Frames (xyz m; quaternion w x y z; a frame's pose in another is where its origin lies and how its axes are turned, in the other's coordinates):
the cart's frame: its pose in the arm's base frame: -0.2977 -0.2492 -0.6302 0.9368 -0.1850 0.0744 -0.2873
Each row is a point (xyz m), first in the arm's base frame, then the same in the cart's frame.
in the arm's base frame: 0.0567 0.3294 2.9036
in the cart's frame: -0.1524 -0.7516 3.5157
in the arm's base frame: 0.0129 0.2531 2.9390
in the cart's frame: -0.1465 -0.8462 3.5143
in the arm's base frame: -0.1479 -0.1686 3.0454
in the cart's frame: -0.0439 -1.2930 3.4446
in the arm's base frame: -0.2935 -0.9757 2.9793
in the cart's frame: 0.2951 -1.9602 3.1027
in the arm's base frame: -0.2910 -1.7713 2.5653
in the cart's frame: 0.7611 -2.4075 2.4804
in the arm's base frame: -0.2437 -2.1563 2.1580
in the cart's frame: 1.0314 -2.5198 2.0002
